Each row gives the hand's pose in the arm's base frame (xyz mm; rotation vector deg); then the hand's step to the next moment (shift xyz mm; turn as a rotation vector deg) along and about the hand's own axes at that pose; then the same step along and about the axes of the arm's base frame.
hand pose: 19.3 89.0 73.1 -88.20 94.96 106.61
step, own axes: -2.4 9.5 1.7 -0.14 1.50 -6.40
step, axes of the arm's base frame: -6.7 -0.8 7.3 2.44 -5.71 2.16
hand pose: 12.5 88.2 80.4 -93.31 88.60 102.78
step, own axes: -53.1 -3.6 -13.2 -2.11 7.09 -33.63
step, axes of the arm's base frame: 27.8 13.8 45.2 13.87 -29.11 12.08
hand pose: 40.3 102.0 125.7 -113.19 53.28 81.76
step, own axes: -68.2 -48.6 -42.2 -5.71 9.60 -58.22
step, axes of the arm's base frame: 48.8 14.1 78.9 25.67 -48.26 22.94
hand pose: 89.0 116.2 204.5 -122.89 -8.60 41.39
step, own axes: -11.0 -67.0 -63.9 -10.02 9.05 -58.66
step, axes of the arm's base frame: 35.2 -5.4 86.2 22.43 -49.71 25.48
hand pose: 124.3 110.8 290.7 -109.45 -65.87 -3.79
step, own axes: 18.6 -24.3 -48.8 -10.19 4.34 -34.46
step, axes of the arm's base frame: 10.6 -16.9 54.0 10.01 -31.99 13.67
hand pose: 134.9 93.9 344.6 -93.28 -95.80 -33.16
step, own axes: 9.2 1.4 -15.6 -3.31 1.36 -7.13
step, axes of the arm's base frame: 4.8 -5.5 16.7 2.45 -7.36 1.85
